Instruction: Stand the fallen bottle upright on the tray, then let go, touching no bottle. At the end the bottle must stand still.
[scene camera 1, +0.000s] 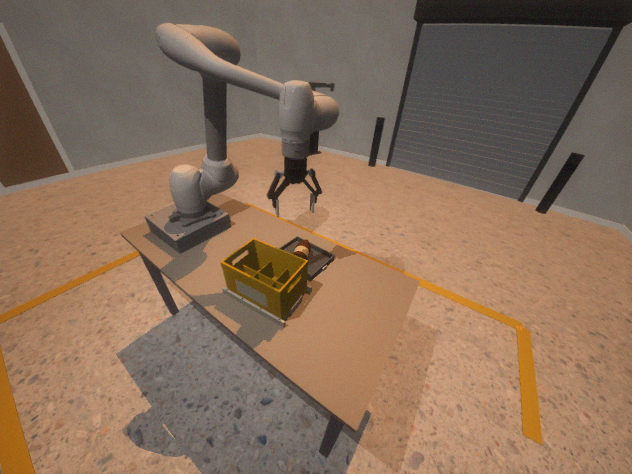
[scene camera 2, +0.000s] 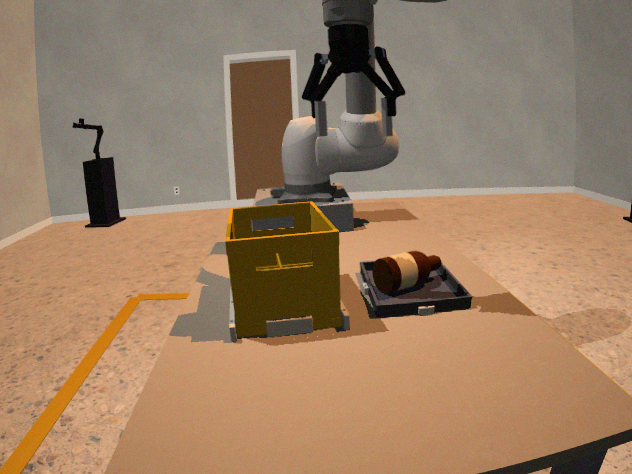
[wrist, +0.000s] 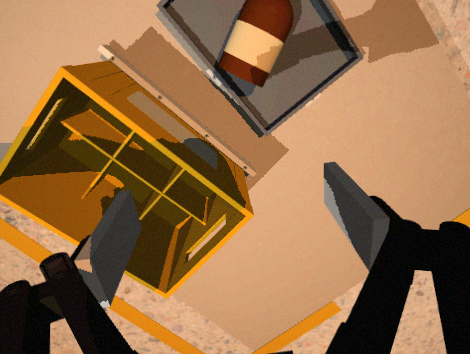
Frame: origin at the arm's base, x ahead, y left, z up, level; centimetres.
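Seen in the pictures: gripper, fingertip midpoint: (scene camera 1: 295, 213) (scene camera 2: 353, 135) (wrist: 229, 196); arm's base at its link origin: (scene camera 1: 194, 214) (scene camera 2: 308, 196).
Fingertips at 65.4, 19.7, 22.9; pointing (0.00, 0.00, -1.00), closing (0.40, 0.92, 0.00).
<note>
Pixels of each thing's top centre, then the offset from my fingertips to it, as dx, dy, dz. Level surfaces: height alone.
- brown bottle at its top centre: (wrist: 268, 22) (scene camera 2: 412, 252) (scene camera 1: 302, 244) -7.4, +11.3, -24.7
- dark tray at its top centre: (wrist: 265, 32) (scene camera 2: 411, 277) (scene camera 1: 303, 253) -6.3, +11.2, -30.1
- tall yellow crate at its top centre: (wrist: 122, 203) (scene camera 2: 275, 217) (scene camera 1: 264, 261) +0.9, -15.4, -15.1
- table at its surface level: dz -32.6
A brown bottle (scene camera 1: 301, 249) (scene camera 2: 406, 270) (wrist: 254, 45) with a cream label lies on its side in the dark tray (scene camera 1: 322, 266) (scene camera 2: 398, 309) (wrist: 314, 98). In the second scene view its base faces the crate side and its neck points to the back right, near the tray's rim. In the wrist view the bottle's neck is cut off by the top edge. My gripper (scene camera 1: 295, 210) (scene camera 2: 354, 118) (wrist: 229, 196) is open and empty. It points down, high above the table, apart from the bottle and the tray.
A tall yellow crate (scene camera 1: 293, 301) (scene camera 2: 285, 290) (wrist: 209, 267) with inner dividers stands beside the tray, held by low rails on the table (scene camera 1: 352, 346) (scene camera 2: 357, 397) (wrist: 280, 270). The arm's base (scene camera 1: 186, 229) (scene camera 2: 336, 211) is at the table's far end.
</note>
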